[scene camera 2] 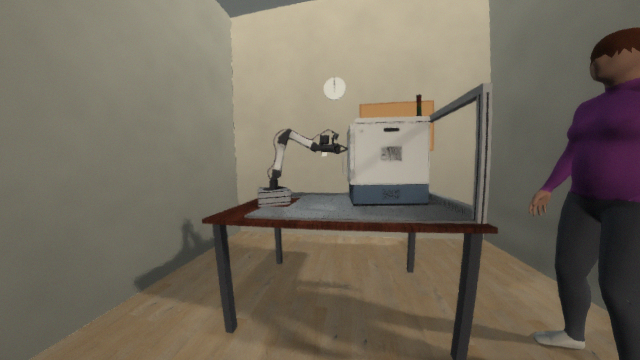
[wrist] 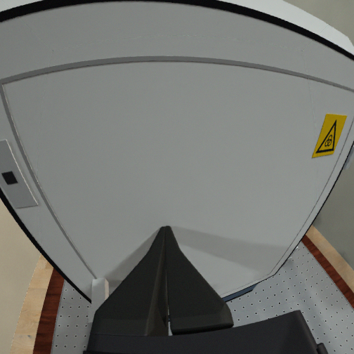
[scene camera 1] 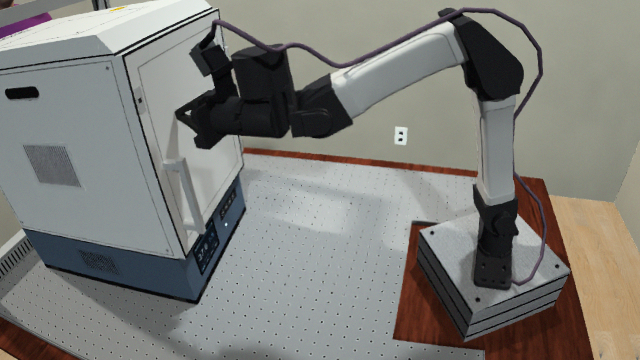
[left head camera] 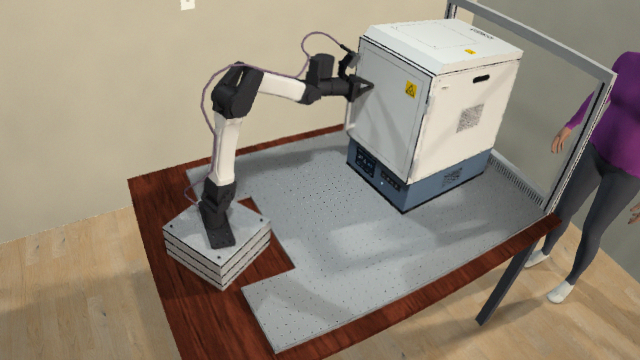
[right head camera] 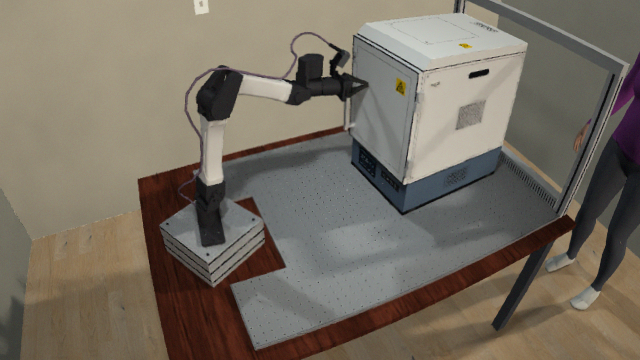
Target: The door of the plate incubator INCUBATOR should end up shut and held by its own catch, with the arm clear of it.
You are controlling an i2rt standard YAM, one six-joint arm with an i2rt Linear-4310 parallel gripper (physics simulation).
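Note:
The white incubator (left head camera: 465,115) (right head camera: 465,110) (scene camera 1: 75,160) (scene camera 2: 390,165) stands on its blue base. Its door (left head camera: 385,120) (right head camera: 382,115) (scene camera 1: 200,165) (wrist: 175,140) lies against the body, and no gap shows along its edge in scene camera 1. Whether the catch holds cannot be told. The door handle (scene camera 1: 191,197) (left head camera: 349,116) is a pale vertical bar low on the free side. My gripper (left head camera: 372,85) (right head camera: 367,84) (scene camera 1: 178,114) (scene camera 2: 346,148) (wrist: 166,231) is shut and empty. Its tips are at the door's face, above the handle, touching or very close to it.
A grey metal frame (left head camera: 580,130) (right head camera: 592,135) (scene camera 2: 482,155) rises at the table end behind the incubator. A person in purple (scene camera 2: 600,140) stands beyond it. The arm's base sits on a stacked block (left head camera: 220,270) (scene camera 1: 520,310). A perforated plate (left head camera: 310,240) (scene camera 1: 300,300) covers much of the table.

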